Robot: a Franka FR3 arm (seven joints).
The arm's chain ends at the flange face. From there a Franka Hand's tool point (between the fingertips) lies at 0.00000 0.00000 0.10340 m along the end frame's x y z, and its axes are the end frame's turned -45 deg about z.
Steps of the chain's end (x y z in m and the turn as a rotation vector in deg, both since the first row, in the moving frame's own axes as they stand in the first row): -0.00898 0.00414 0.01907 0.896 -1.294 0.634; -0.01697 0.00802 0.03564 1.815 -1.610 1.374
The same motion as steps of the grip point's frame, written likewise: -0.00977 -0.00622 0.01903 1.549 -0.281 0.634; -0.01736 -0.01069 0.03555 2.422 0.145 1.374
